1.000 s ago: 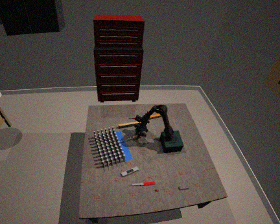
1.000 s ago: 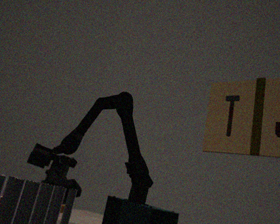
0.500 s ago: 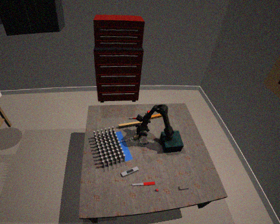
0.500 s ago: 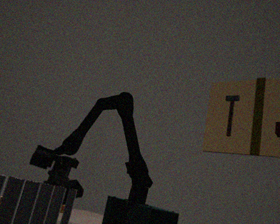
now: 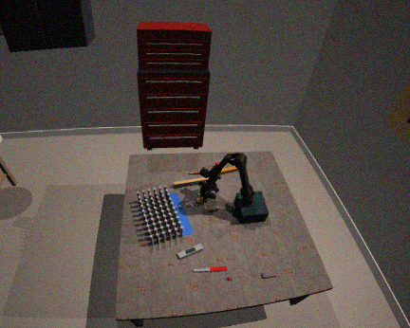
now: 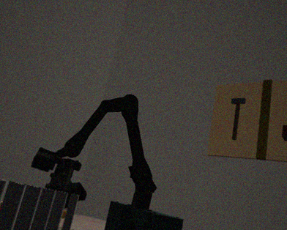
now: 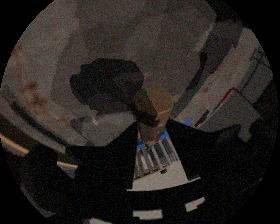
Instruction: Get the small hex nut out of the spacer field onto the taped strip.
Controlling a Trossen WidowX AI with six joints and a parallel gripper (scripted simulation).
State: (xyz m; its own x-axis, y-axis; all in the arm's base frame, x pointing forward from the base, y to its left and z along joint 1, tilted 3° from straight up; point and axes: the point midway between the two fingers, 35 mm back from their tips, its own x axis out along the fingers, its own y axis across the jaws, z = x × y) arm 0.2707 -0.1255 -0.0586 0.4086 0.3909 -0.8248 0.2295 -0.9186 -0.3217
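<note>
My gripper tip is now 10 cm short of the hook tool and 3 cm to the right of it. Round my gripper tip: blue taped strip 17 cm ahead, 8 cm to the left, 2 cm below; red-handled tool 28 cm to the right, 2 cm below, 2 cm ahead; orange block 29 cm to the right, 24 cm behind, 1 cm below.
</note>
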